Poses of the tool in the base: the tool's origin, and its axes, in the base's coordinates. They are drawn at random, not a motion.
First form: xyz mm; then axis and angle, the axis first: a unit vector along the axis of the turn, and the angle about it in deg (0 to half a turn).
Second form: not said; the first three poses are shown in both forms.
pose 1, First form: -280.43 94.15 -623.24 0.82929 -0.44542 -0.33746 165.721
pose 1, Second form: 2.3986 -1.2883 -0.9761 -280.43 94.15 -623.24
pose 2, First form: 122.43 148.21 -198.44 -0.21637 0.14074 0.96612 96.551
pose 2, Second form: -0.3646 0.2372 1.6280 122.43 148.21 -198.44
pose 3, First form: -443.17 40.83 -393.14 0.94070 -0.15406 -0.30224 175.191
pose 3, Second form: 2.8763 -0.4711 -0.9241 -443.17 40.83 -393.14
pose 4, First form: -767.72 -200.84 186.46 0.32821 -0.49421 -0.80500 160.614
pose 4, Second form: 0.9201 -1.3854 -2.2566 -767.72 -200.84 186.46
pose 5, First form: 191.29 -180.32 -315.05 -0.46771 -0.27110 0.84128 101.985
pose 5, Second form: -0.8325 -0.4826 1.4975 191.29 -180.32 -315.05
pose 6, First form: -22.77 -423.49 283.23 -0.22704 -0.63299 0.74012 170.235
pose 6, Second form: -0.6746 -1.8807 2.1990 -22.77 -423.49 283.23
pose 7, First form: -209.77 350.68 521.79 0.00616 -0.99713 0.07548 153.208
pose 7, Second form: 0.0165 -2.6663 0.2018 -209.77 350.68 521.79
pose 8, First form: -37.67 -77.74 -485.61 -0.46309 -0.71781 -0.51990 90.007
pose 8, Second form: -0.7275 -1.1276 -0.8167 -37.67 -77.74 -485.61
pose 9, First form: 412.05 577.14 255.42 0.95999 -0.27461 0.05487 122.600
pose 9, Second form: 2.0542 -0.5876 0.1174 412.05 577.14 255.42
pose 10, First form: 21.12 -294.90 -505.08 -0.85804 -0.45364 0.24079 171.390
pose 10, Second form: -2.5667 -1.3570 0.7203 21.12 -294.90 -505.08
